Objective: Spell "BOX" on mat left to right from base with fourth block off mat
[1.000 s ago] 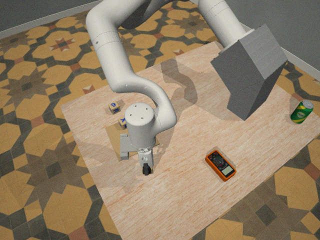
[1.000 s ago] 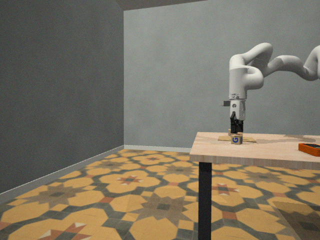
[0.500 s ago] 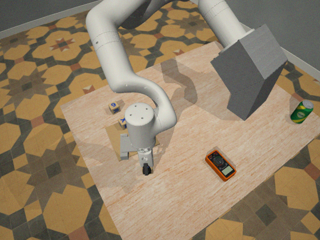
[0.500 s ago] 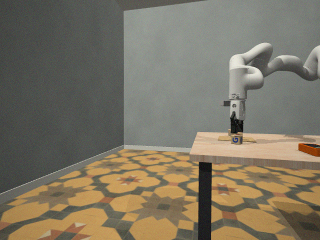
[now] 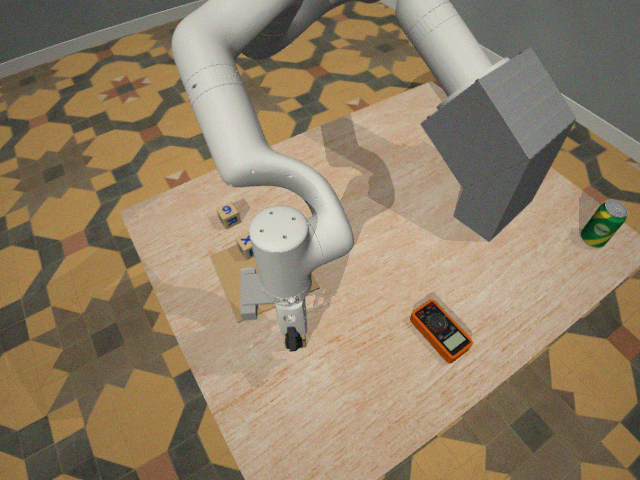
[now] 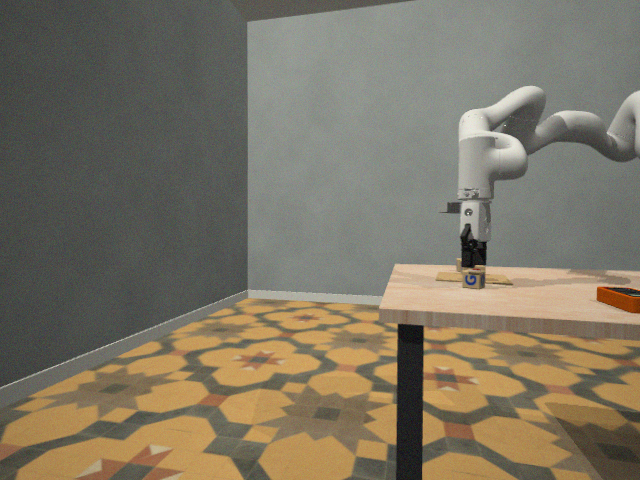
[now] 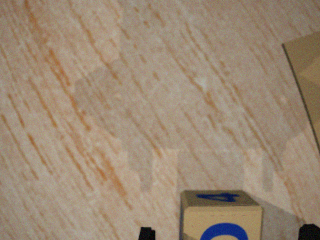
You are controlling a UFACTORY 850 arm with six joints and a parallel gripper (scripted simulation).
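My hand is 5 cm above the O block. Round my hand: X block (25 cm to the right, 7 cm behind, 4 cm below); then B block (11 cm to the right, 4 cm below, 4 cm behind); then tan mat (18 cm to the right, 7 cm below, 5 cm behind).
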